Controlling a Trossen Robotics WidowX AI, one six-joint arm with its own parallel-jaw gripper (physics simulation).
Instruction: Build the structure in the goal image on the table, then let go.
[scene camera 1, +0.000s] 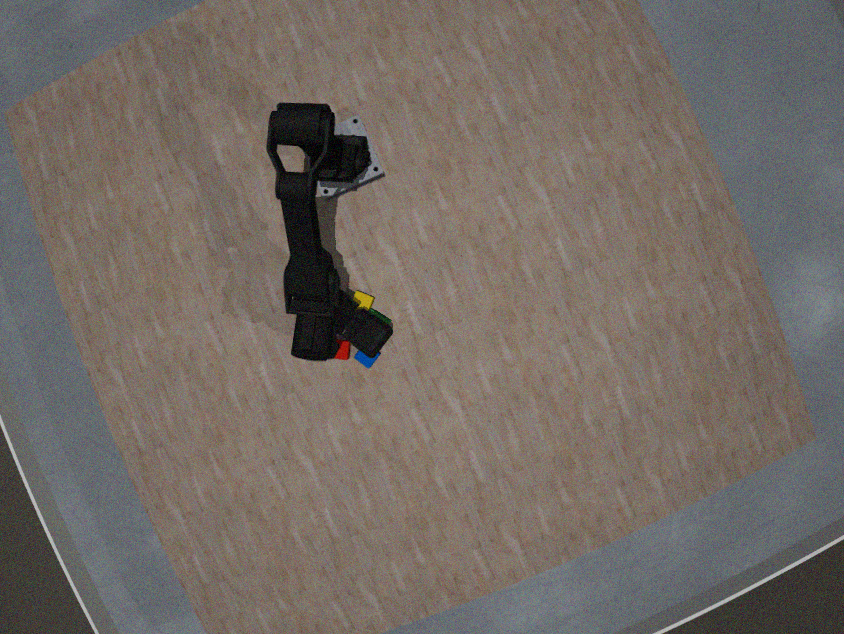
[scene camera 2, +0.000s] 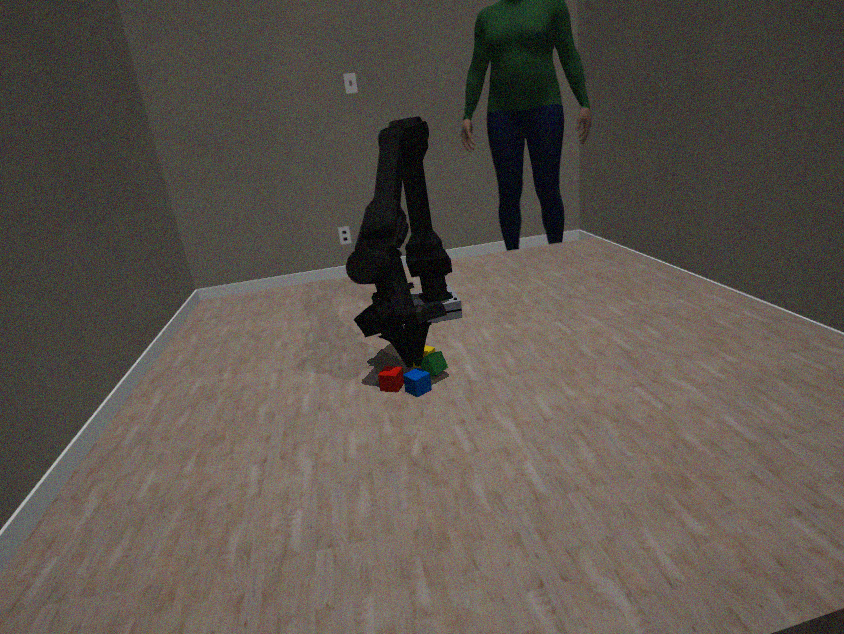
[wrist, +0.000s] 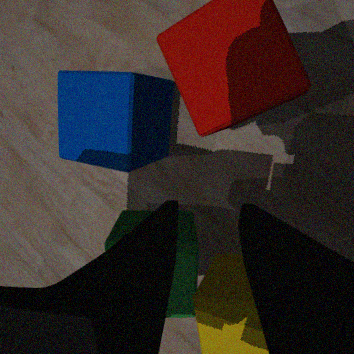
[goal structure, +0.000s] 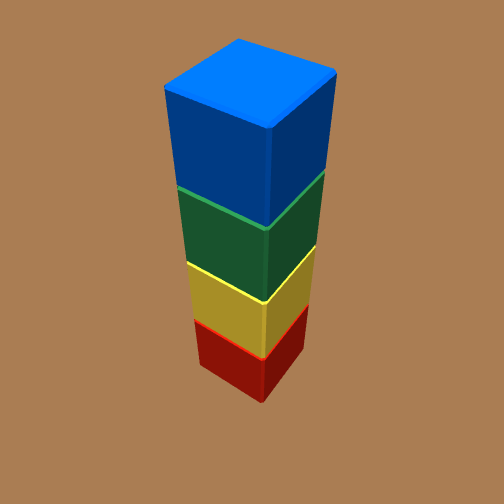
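A red cube (scene camera 1: 343, 350) (scene camera 2: 390, 379) (wrist: 205, 65) and a blue cube (scene camera 1: 367, 358) (scene camera 2: 417, 382) (wrist: 95, 115) sit apart on the table in front of the gripper. A green cube (scene camera 1: 380, 316) (scene camera 2: 434, 364) (wrist: 186, 240) looks tilted; the left finger covers much of it in the wrist view. A yellow cube (scene camera 1: 363, 300) (scene camera 2: 428, 350) (wrist: 224, 285) is close beside the green one, partly behind the right finger. My gripper (scene camera 2: 414, 362) (wrist: 208, 213) is low among the cubes, fingers partway apart, with no cube plainly gripped. Contact with green and yellow is unclear.
The arm's base plate (scene camera 1: 375, 160) (scene camera 2: 451, 310) stands behind the cubes, and the arm reaches over them. A person (scene camera 2: 525, 75) in a green top and dark trousers stands at the back, near the wall.
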